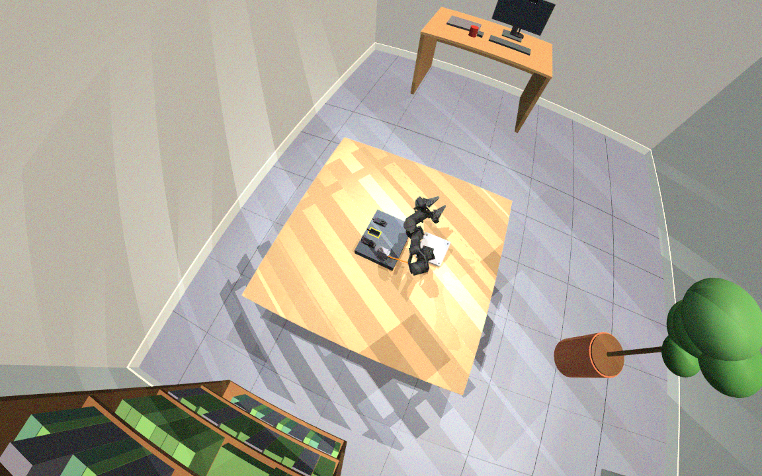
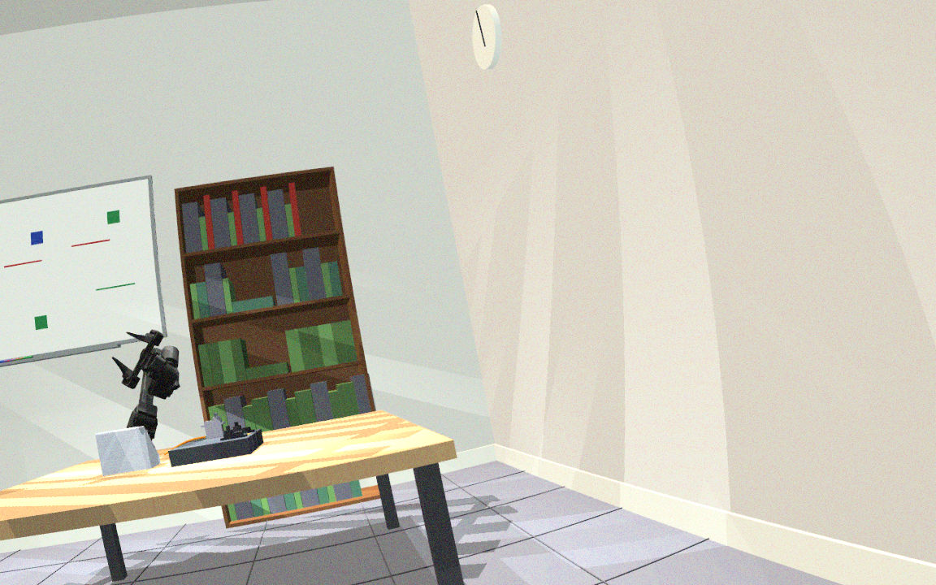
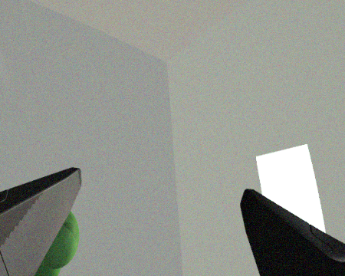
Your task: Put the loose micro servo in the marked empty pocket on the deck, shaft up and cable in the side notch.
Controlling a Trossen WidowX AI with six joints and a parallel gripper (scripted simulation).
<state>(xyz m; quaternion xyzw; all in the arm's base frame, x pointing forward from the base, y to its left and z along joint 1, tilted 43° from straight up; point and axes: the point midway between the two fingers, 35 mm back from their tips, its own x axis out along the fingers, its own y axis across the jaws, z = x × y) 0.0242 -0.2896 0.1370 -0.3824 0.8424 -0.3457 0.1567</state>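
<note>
Right now the robot deck is 190 mm ahead of my gripper tip, 130 mm to the left of it and 350 mm below it.
</note>
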